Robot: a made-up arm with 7 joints.
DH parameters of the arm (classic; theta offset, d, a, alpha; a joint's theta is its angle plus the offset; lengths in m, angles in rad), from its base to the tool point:
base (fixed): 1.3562 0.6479 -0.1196 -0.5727
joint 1: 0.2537 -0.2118 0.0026 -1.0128
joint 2: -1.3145 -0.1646 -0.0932 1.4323
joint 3: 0 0.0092 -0.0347 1.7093
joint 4: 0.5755 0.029 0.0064 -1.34
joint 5: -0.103 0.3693 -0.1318 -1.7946
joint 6: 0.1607 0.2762 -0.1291 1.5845
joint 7: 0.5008 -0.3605 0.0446 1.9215
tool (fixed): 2.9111 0.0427 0 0
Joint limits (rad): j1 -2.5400..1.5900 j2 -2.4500..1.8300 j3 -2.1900..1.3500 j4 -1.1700..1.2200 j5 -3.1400..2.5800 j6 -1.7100..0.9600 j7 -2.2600..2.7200
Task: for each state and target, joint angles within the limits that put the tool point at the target. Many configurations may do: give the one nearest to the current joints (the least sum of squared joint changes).
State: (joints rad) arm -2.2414 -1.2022 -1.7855 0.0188 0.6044 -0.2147 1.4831
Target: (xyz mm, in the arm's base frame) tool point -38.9 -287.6 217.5
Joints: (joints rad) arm -2.2231 -0.9826 -2.1900 -0.1590 0.1460 -0.9860 1.5270
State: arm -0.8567 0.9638 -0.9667 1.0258 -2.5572 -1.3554 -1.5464
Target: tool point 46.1 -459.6 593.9
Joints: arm -0.9358 1.1817 -0.9819 1.1685 -2.6143 -0.4119 -1.7117
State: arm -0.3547 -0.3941 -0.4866 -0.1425 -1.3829 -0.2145 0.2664
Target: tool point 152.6 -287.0 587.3
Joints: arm -0.3489 -0.3670 -0.5959 -0.1481 -1.5181 -0.1469 0.3161
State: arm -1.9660 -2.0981 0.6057 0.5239 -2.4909 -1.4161 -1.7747
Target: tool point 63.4 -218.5 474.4
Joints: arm -1.7507 -1.9182 1.1533 -0.2813 -2.2460 -0.7152 -1.9436
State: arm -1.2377 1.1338 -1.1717 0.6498 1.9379 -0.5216 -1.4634
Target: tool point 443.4 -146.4 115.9
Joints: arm -1.1908 0.1248 -1.1820 0.6474 1.3384 -0.0066 -1.5940
